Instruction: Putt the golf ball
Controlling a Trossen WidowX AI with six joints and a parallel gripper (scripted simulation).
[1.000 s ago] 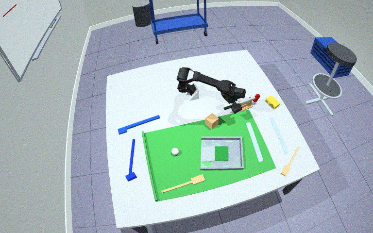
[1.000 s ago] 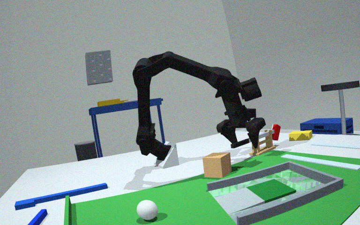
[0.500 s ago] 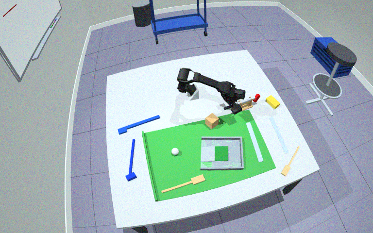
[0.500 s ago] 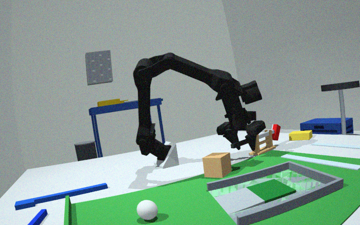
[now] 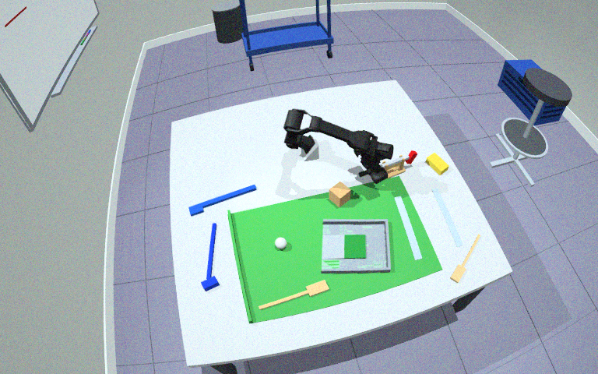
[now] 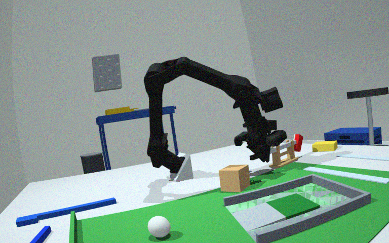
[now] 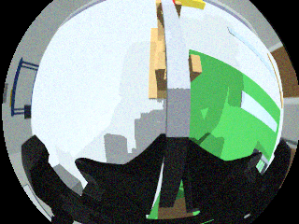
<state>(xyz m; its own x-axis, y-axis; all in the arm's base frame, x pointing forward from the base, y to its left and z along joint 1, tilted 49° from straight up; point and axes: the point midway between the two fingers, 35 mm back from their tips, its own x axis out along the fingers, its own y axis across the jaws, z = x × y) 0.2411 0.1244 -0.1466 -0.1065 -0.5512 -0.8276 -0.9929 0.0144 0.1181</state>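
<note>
The wooden stand lies 100 mm to the left of my gripper tip and 10 mm behind it. Round my gripper tip: yellow block (330 mm to the left, 30 mm ahead, 20 mm below); brown box (170 mm to the right, 50 mm ahead); white golf ball (450 mm to the right, 180 mm ahead, 10 mm below).
</note>
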